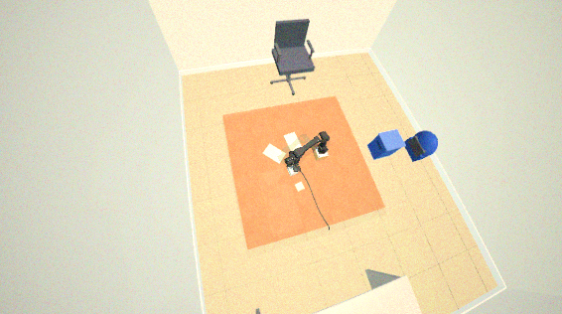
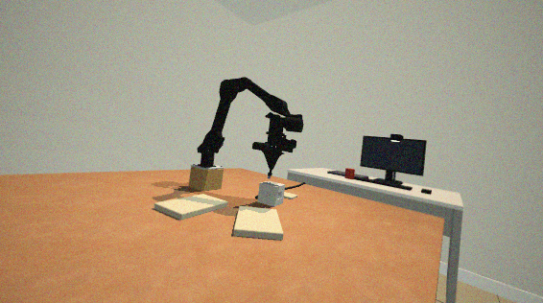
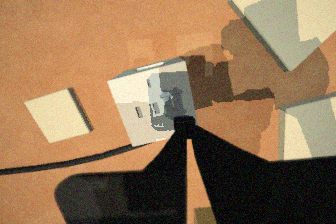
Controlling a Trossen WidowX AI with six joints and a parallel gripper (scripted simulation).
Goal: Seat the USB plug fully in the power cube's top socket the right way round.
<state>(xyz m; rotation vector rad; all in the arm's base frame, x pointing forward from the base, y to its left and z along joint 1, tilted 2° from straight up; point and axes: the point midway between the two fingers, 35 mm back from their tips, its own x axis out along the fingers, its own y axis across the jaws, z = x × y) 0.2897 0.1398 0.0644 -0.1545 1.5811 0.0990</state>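
My gripper tip is now 20 mm above the USB plug.
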